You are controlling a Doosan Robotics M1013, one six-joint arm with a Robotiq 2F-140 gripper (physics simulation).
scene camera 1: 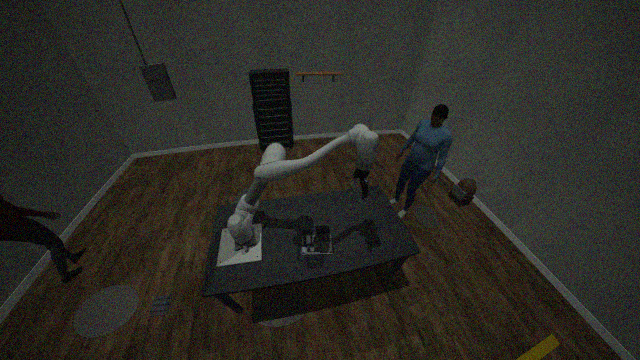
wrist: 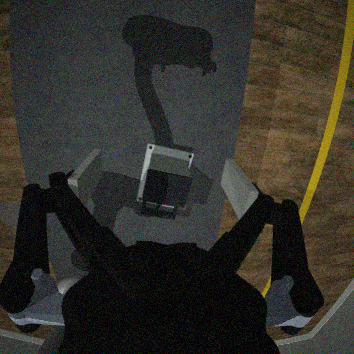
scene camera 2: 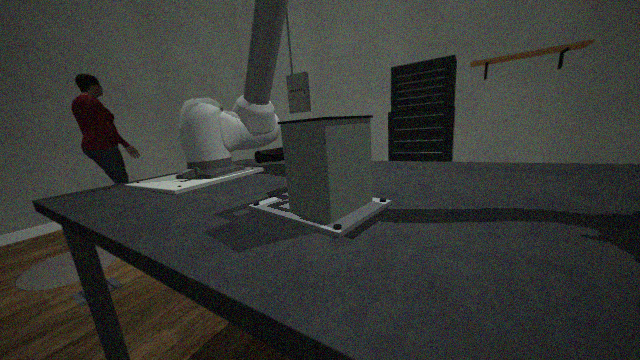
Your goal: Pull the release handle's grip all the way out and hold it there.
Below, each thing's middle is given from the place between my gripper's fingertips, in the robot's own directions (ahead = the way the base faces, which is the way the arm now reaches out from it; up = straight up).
Now: hand 53 cm above the light base plate [scene camera 2: 278,206], 26 cm past it and 3 cm to the right of it.
